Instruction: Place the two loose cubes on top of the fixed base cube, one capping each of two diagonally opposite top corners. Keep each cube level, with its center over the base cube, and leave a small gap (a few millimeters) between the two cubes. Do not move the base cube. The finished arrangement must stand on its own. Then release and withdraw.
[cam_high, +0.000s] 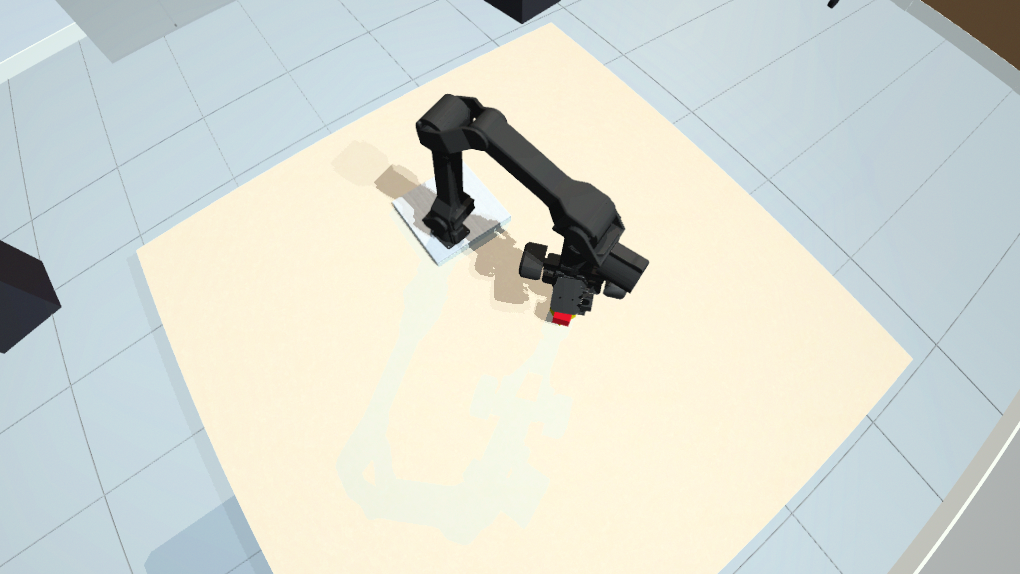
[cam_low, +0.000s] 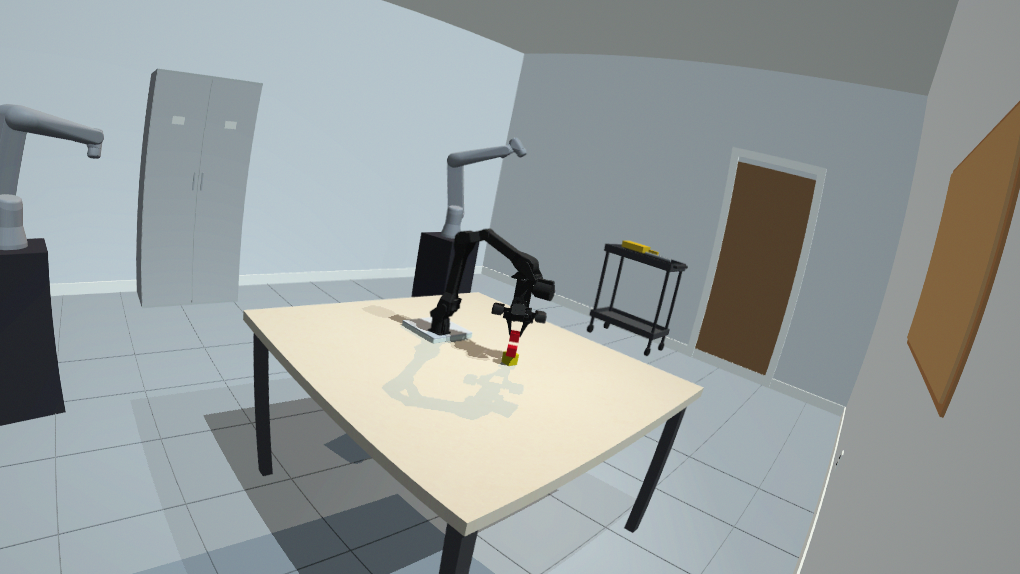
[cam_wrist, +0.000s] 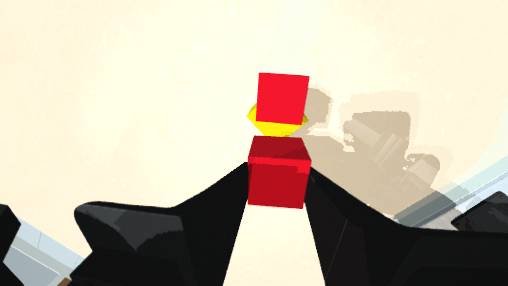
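Now: gripper tip 10 mm short of the yellow base cube, 10 mm to the left of it and 80 mm above it.
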